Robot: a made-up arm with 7 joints. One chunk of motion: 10 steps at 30 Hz.
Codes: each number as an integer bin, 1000 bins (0 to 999) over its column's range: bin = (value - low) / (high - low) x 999, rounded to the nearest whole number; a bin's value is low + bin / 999 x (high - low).
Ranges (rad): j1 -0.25..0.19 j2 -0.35..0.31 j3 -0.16..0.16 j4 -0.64..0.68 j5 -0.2..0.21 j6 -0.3..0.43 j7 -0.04..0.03
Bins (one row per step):
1: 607 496 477 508 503 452 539
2: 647 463 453 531 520 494 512
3: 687 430 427 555 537 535 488
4: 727 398 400 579 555 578 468
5: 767 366 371 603 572 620 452
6: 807 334 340 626 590 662 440
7: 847 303 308 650 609 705 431
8: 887 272 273 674 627 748 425
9: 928 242 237 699 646 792 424
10: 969 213 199 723 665 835 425
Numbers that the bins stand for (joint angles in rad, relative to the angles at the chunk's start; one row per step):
1: 0.0173 -0.0223 -0.0072 0.0312 0.0064 0.0303 -0.0022
2: 0.0350 -0.0441 -0.0149 0.0616 0.0134 0.0610 -0.0041
3: 0.0526 -0.0659 -0.0232 0.0933 0.0204 0.0909 -0.0058
4: 0.0702 -0.0871 -0.0319 0.1250 0.0278 0.1224 -0.0072
5: 0.0878 -0.1082 -0.0412 0.1568 0.0348 0.1531 -0.0083
6: 0.1054 -0.1293 -0.0511 0.1871 0.0421 0.1837 -0.0092
7: 0.1231 -0.1498 -0.0613 0.2189 0.0499 0.2152 -0.0098
8: 0.1407 -0.1703 -0.0726 0.2506 0.0573 0.2466 -0.0102
9: 0.1587 -0.1901 -0.0841 0.2836 0.0651 0.2787 -0.0103
10: 0.1768 -0.2093 -0.0963 0.3153 0.0729 0.3102 -0.0102

